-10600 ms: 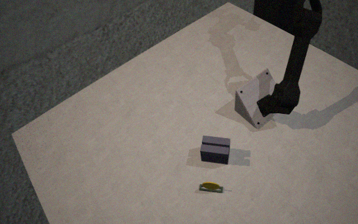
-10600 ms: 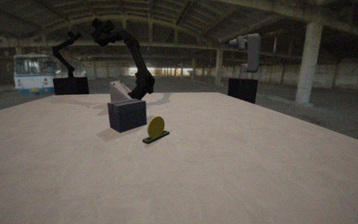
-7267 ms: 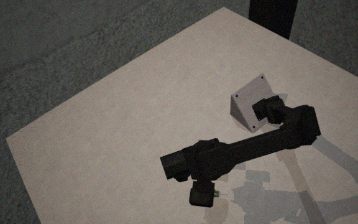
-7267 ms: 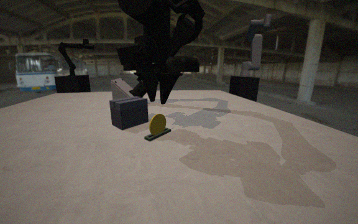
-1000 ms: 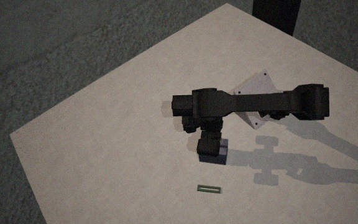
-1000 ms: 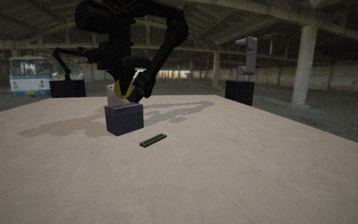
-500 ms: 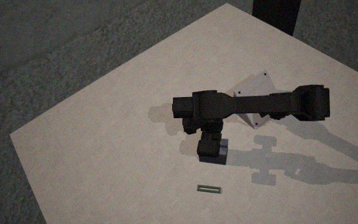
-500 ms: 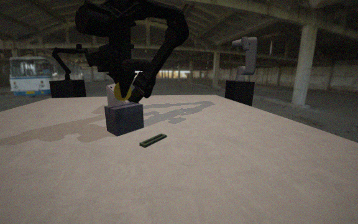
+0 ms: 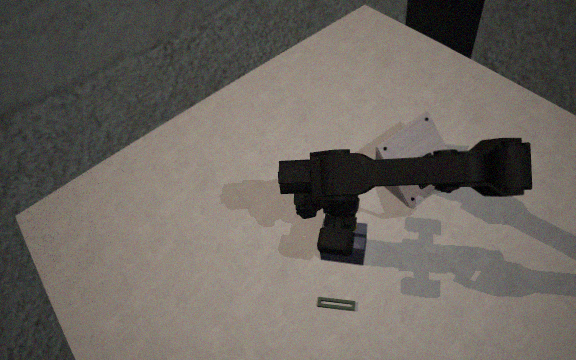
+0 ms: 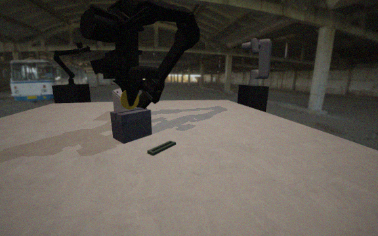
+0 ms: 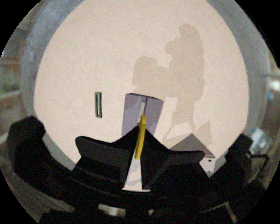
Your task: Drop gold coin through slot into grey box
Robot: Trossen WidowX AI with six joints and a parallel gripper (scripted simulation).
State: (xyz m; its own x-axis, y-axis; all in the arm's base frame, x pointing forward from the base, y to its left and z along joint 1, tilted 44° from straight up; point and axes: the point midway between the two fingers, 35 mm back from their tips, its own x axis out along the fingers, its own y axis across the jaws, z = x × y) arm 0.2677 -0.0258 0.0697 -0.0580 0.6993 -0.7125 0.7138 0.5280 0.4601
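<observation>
Now: gripper tip 20 mm below the gold coin.
</observation>
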